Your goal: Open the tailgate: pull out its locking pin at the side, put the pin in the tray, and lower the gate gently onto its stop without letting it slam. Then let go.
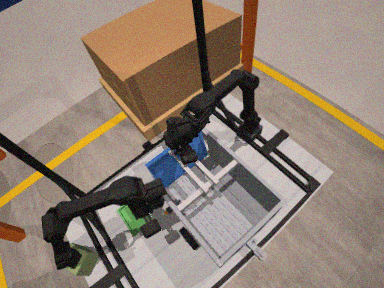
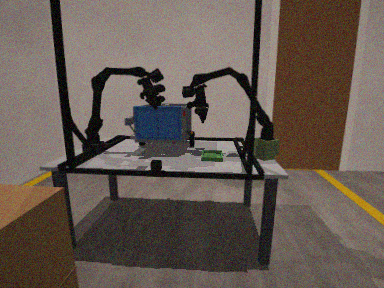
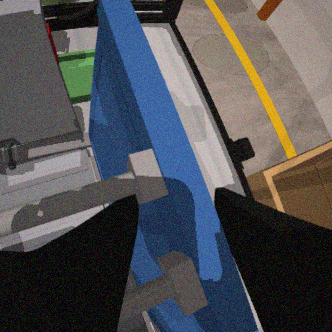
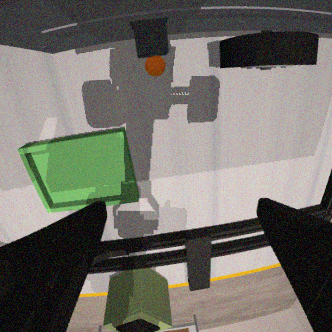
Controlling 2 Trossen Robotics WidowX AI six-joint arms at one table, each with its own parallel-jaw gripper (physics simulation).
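Places are measured from the left arm's base along level axes (x ahead, y left, z up), in centimetres.
Where they show: left gripper, fingertip midpoint: (image 2: 159,110) (image 3: 176,197); right gripper, fingertip midpoint: (image 1: 147,220) (image 2: 203,121) (image 4: 182,207); left arm's base at its link origin: (image 1: 249,127) (image 2: 93,142); right arm's base at its link origin: (image 1: 73,258) (image 2: 266,138) (image 4: 137,327).
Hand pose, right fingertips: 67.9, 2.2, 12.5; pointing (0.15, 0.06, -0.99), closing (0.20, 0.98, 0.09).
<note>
Each offset is from my right fingertips to the top centre of the thing, as dx, dy, dz. "pt": to the spot under its first point.
The blue tailgate (image 1: 162,167) (image 2: 159,122) (image 3: 150,115) stands upright at the trailer's end. My left gripper (image 2: 156,106) (image 3: 176,197) is shut on its top edge, one finger on each side. The locking pin @[-10.9, +0.8, -6.2] (image 4: 155,65) shows as an orange knob below a dark bracket @[pt -9.1, +0.6, -5.8] (image 4: 150,36) on the trailer's side; its shaft is hidden. The green tray @[+4.0, -13.5, -16.6] (image 1: 131,218) (image 2: 212,156) (image 3: 77,80) (image 4: 85,167) lies empty on the table beside the trailer. My right gripper (image 2: 202,120) (image 4: 182,207) is wide open and empty, above the table near the tray and apart from the pin.
The grey trailer bed @[pt -20.6, +18.6, -9.1] (image 1: 220,220) fills the table's middle, with pale bars across it near the gate. A black wheel @[-6.8, +13.3, -8.4] (image 1: 189,238) (image 4: 270,49) sits beside the pin's bracket. A green block (image 1: 84,260) (image 2: 266,149) (image 4: 137,295) is at my right arm's base.
</note>
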